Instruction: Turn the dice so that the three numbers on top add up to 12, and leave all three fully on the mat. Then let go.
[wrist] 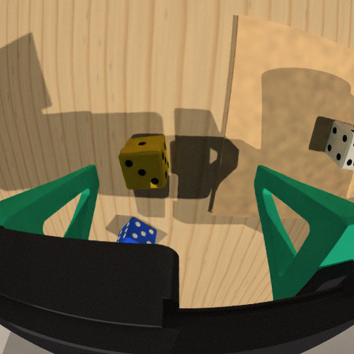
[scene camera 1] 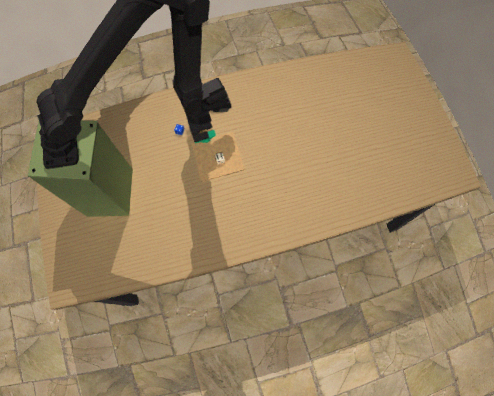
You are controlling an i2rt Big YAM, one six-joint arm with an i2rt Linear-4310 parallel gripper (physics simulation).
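Places are measured from the arm's base along level axes (x ahead, y left, z up), in millimetres.
Where they show: gripper, between the fingertips: [scene camera 1: 202, 129]; arm's base, origin of its link: [scene camera 1: 60, 145].
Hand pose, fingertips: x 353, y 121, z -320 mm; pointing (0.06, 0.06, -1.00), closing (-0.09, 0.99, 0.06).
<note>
Things, the pixels of their top centre, and the offset from my fingertips. Level surfaces: height alone.
- blue die, centre of its top: [scene camera 1: 178, 127] 28 mm left, 77 mm back, 0 mm up
- white die, centre of its top: [scene camera 1: 219, 156] 114 mm right, 33 mm ahead, 4 mm up
- tan mat, centre of its top: [scene camera 1: 217, 155] 97 mm right, 26 mm ahead, 21 mm down
- wooden table, height of its surface: 25 mm down
My gripper [scene camera 1: 205, 136] [wrist: 176, 173] is open and empty, over the mat's edge in the scene view. A yellow die [wrist: 144, 162] lies off the mat, nearer the left finger in the wrist view. Its large near face shows three pips, its upper-edge face one. It is hidden in the scene view. A blue die [scene camera 1: 179, 129] [wrist: 137, 232] lies off the mat, a five face showing, partly covered by the gripper body in the wrist view. A white die [scene camera 1: 219, 158] [wrist: 342, 144] is on the tan mat [scene camera 1: 232, 170] [wrist: 247, 60], cut by the wrist view's right edge. Top numbers are unclear.
The wooden table [scene camera 1: 320, 150] carries the green base block [scene camera 1: 110, 175] at its left end, with the arm mounted on it. The arm reaches over the mat's back-left side and casts shadows across the mat and table.
</note>
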